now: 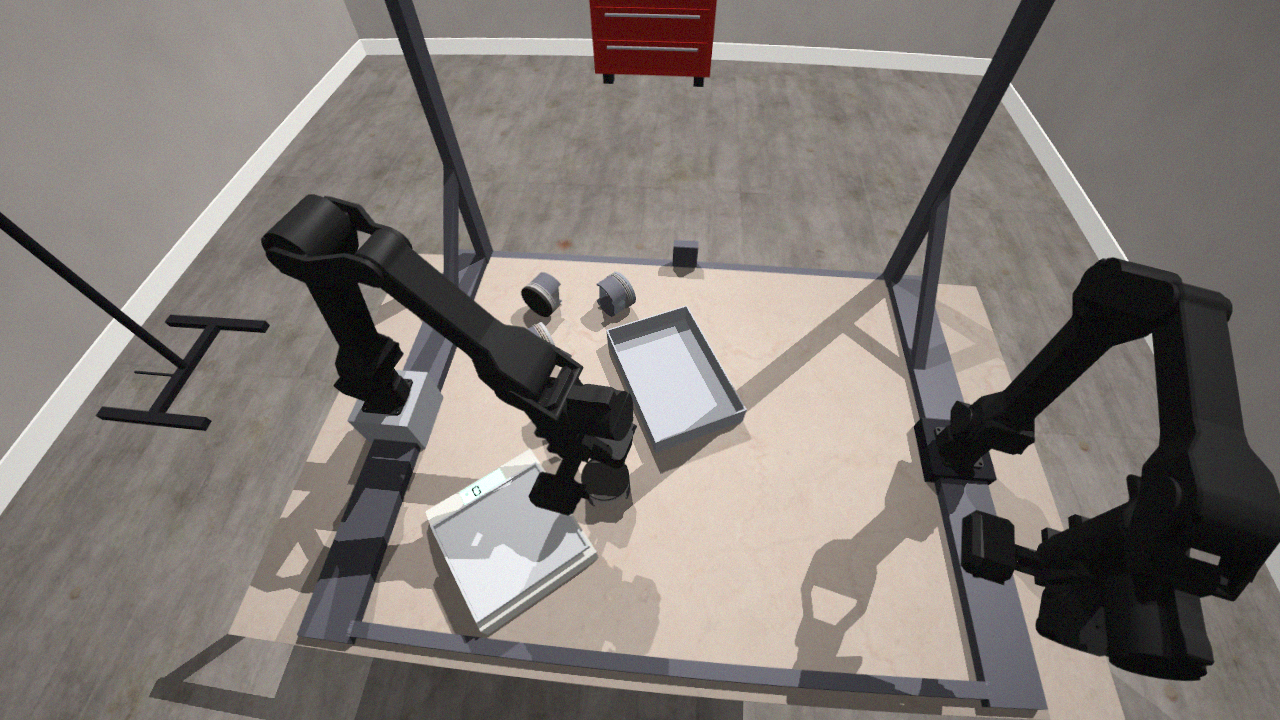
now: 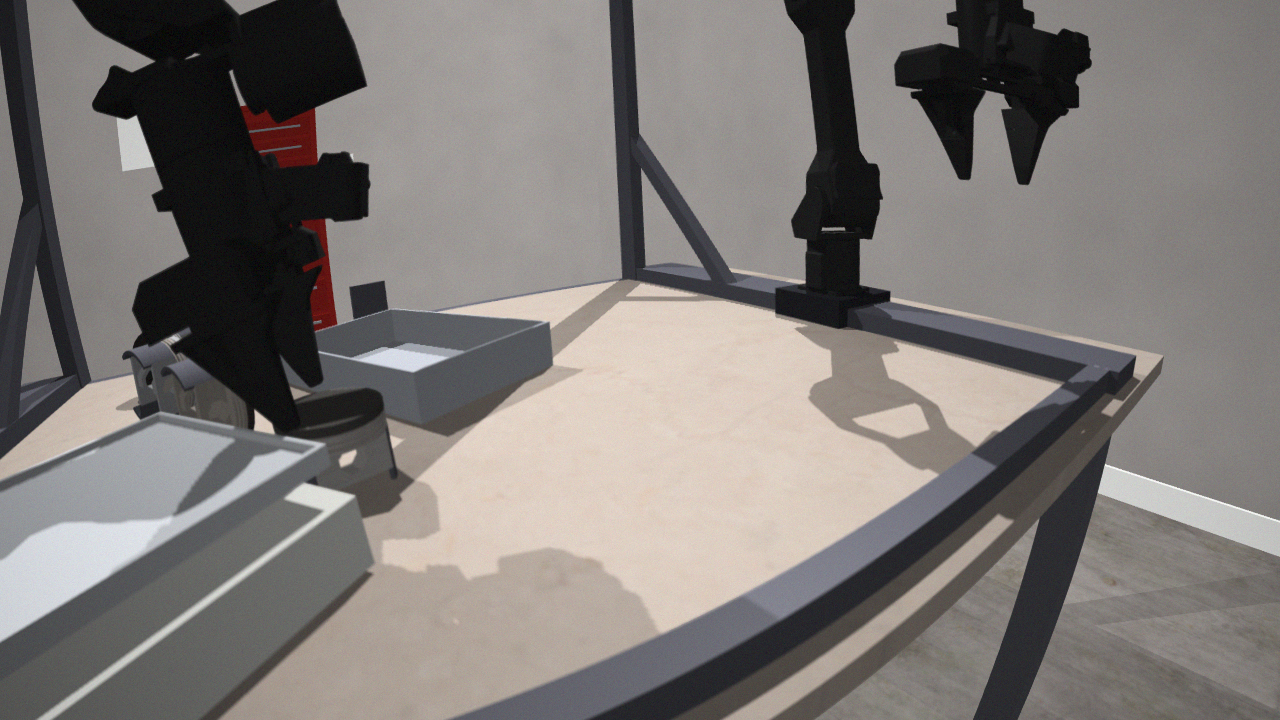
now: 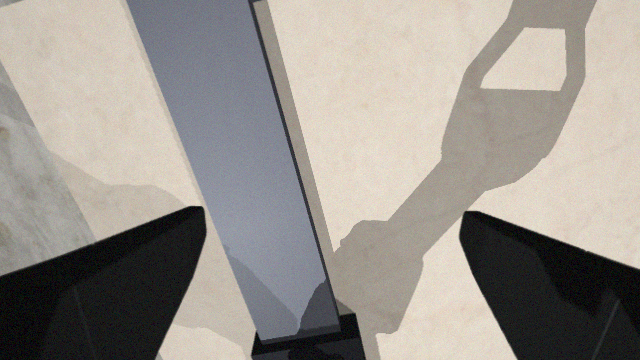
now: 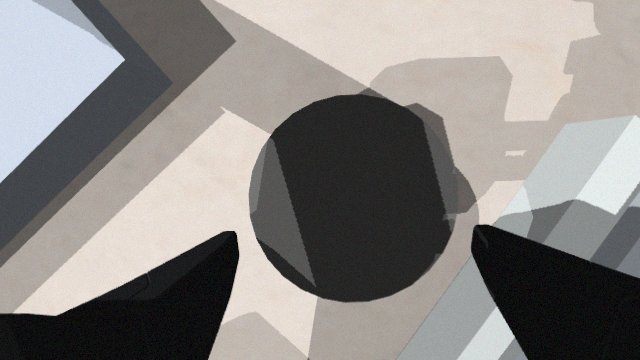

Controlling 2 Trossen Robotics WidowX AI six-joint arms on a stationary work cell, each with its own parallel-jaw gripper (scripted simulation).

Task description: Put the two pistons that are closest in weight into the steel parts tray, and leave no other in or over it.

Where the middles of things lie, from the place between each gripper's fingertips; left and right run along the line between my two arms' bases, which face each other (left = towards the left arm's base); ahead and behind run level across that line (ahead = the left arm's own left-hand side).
The scale pan (image 2: 94, 525) lies 110 mm ahead of my right hand, 100 mm to the right of it and 30 mm below it. The rest, counted from my right hand: scale (image 2: 190, 637): 100 mm ahead, 110 mm to the right, 50 mm below; steel parts tray (image 2: 507, 350): 200 mm behind, 110 mm to the left, 70 mm below.
Right now the steel parts tray is 400 mm to the right of my left hand, 350 mm behind it and 190 mm below it. Also, from my left hand: scale pan (610 mm to the right, 150 mm below, 40 mm behind); then scale (620 mm to the right, 160 mm below, 50 mm behind).
